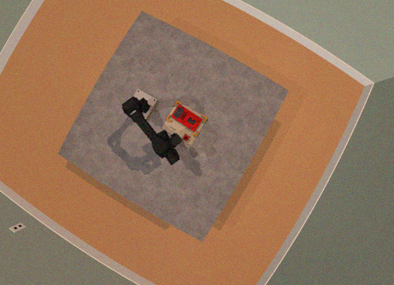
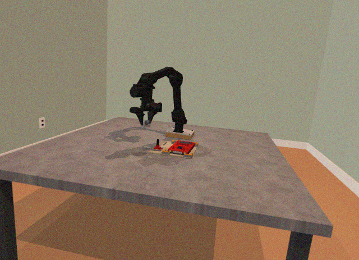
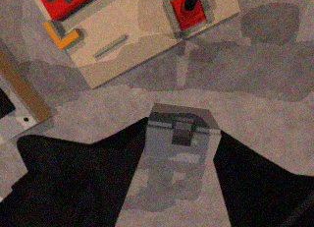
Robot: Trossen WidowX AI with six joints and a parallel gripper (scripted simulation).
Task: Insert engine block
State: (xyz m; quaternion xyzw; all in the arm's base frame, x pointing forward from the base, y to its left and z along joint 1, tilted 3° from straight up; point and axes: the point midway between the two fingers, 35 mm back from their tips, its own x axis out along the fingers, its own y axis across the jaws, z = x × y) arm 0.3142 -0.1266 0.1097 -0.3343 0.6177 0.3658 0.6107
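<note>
Right now the black upright peg is 9 cm to the left of my gripper tip, 9 cm below it and 6 cm ahead of it. Round my gripper tip: grey engine block: 1 cm above.
</note>
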